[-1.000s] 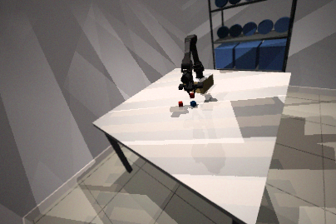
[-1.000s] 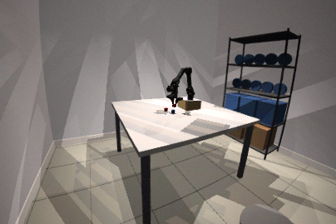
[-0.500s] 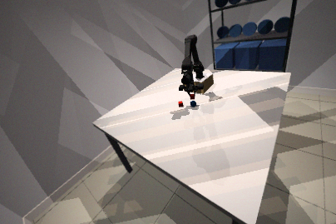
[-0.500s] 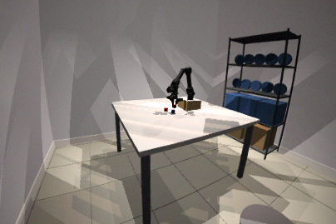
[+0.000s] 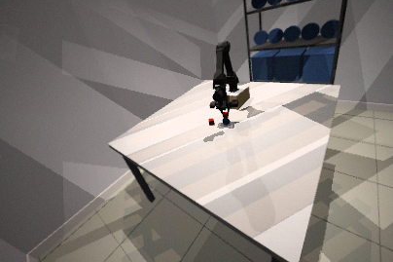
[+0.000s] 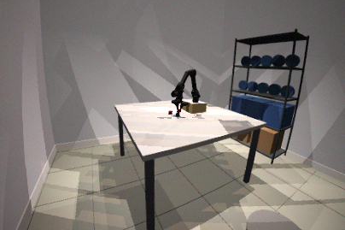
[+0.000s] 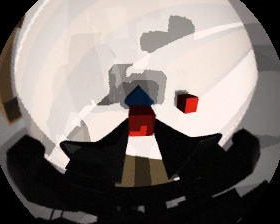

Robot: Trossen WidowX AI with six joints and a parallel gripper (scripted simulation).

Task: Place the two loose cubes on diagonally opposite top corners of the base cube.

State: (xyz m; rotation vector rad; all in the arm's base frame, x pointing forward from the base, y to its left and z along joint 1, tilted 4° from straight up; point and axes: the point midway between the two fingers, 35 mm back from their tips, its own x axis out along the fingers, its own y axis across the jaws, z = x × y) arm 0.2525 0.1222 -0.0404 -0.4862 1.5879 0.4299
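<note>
Now: gripper tip 4 cm above the blue cube, 2 cm short of it and 1 cm to the right of it.
</note>
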